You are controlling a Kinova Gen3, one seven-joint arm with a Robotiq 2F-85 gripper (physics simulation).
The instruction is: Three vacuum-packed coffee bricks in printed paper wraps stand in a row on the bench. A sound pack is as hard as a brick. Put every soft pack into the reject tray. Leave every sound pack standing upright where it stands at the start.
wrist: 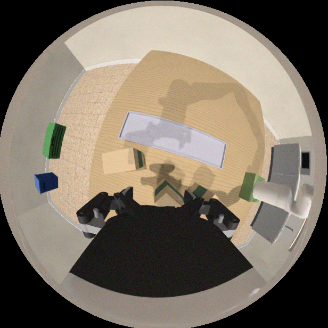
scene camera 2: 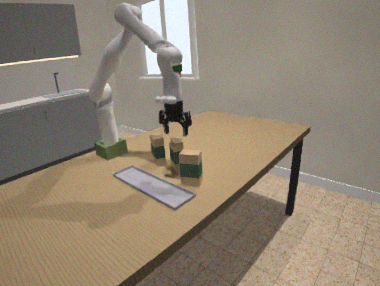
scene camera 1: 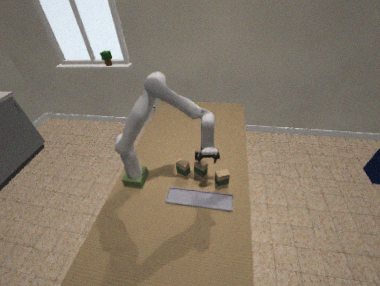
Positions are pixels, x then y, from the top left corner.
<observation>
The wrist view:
my gripper: 158, 194
grey reject tray: 153, 131
</observation>
